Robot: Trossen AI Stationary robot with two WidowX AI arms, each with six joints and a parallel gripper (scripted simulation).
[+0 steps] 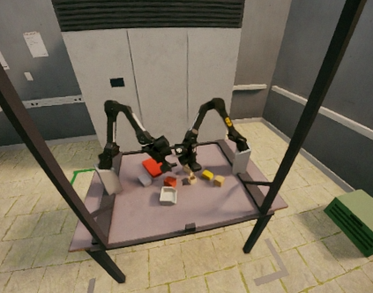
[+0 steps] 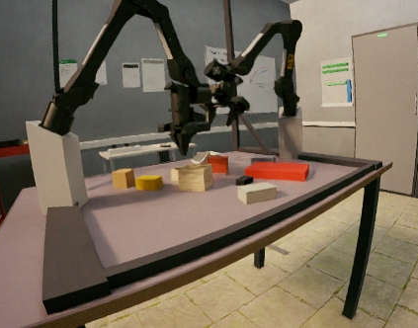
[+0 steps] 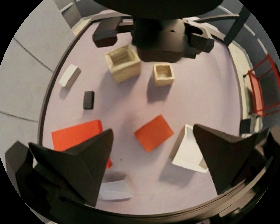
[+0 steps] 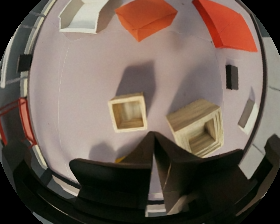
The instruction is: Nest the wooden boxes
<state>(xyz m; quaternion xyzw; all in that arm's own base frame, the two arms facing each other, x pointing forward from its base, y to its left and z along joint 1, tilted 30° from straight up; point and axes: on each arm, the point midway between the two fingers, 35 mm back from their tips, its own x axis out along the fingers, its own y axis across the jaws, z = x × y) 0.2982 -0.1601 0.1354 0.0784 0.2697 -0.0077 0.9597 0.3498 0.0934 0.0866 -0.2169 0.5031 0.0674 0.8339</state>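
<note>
The small open wooden box is 3 cm behind my right hand and 10 cm below it. Also, from my right hand: orange block (3 cm behind, 15 cm to the left, 9 cm below); pale block (27 cm ahead, 4 cm to the left, 10 cm below); small black block (15 cm ahead, 10 cm to the left, 11 cm below).
</note>
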